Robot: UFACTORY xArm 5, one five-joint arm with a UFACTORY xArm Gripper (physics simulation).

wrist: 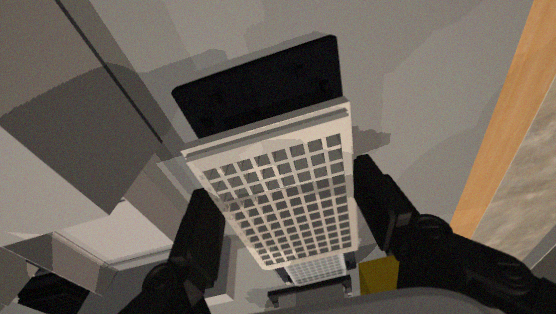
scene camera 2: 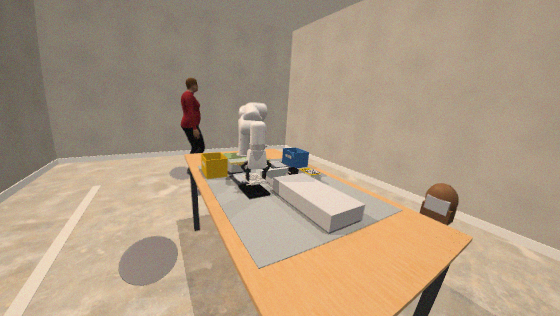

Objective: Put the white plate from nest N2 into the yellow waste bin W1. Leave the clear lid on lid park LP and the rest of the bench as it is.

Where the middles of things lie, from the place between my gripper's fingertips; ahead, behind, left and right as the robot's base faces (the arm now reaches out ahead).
Labels:
Now: hand 20 mm past the black nest N2 (wrist: 268,86) and 70 mm above it. The rest, counted from my hand: drawer (wrist: 111,256): 40 mm behind, 190 mm to the left, 40 mm below.

